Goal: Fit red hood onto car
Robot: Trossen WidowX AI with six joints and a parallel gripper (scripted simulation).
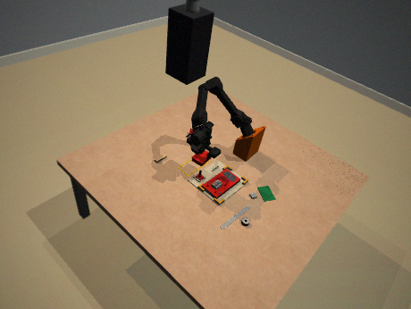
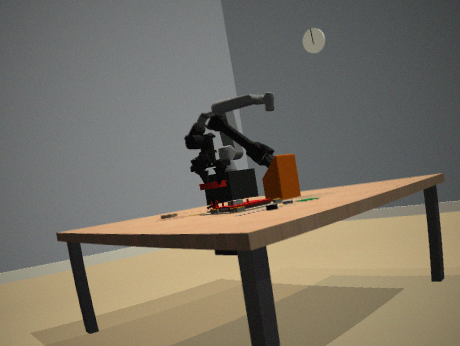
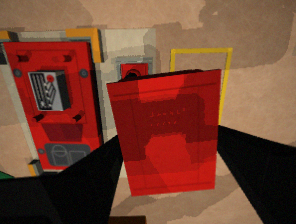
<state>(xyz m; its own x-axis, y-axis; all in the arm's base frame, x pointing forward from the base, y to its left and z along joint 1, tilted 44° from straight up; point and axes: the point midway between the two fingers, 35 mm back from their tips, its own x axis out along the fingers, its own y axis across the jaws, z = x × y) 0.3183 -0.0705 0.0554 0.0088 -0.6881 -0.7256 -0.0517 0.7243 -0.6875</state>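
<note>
Right now the grey engine block is 30 mm ahead of my gripper tip, 150 mm to the left of it and 90 mm below it. Round my gripper tip: red hood: 10 mm above; grey strip: 110 mm ahead, 330 mm to the left, 110 mm below; green card: 140 mm behind, 360 mm to the left, 110 mm below.
</note>
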